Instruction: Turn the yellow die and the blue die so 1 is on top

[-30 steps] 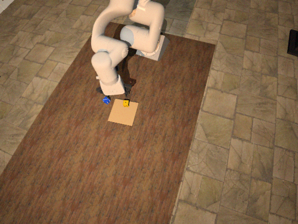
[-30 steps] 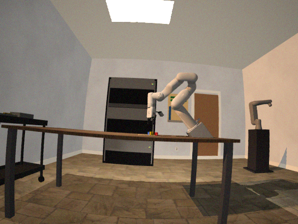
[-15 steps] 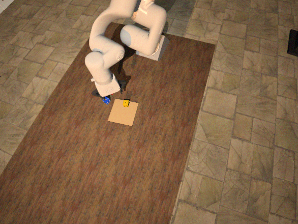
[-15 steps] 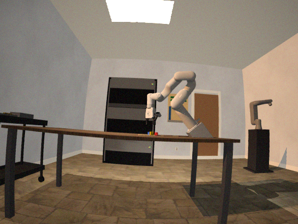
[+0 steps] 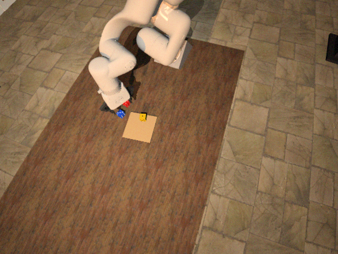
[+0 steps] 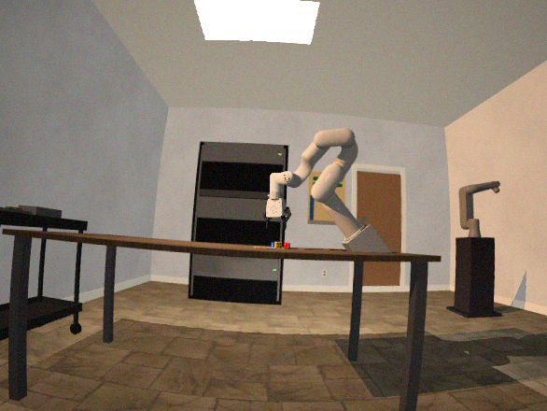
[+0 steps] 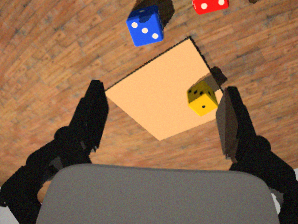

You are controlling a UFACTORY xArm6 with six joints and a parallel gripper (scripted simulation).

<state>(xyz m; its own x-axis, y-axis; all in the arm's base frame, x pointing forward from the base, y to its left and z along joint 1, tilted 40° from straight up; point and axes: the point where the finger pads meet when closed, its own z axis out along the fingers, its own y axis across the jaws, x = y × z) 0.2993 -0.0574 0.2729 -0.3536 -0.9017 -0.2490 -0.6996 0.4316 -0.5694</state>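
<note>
Right now the blue die is 1 cm ahead of my hand, 3 cm to the right of it and 9 cm below it. From my hand the other things lie so: yellow die 2 cm behind, 9 cm to the left, 9 cm below; red die 6 cm behind, 4 cm to the right, 9 cm below; tan mat 2 cm ahead, 9 cm to the left, 11 cm below.
</note>
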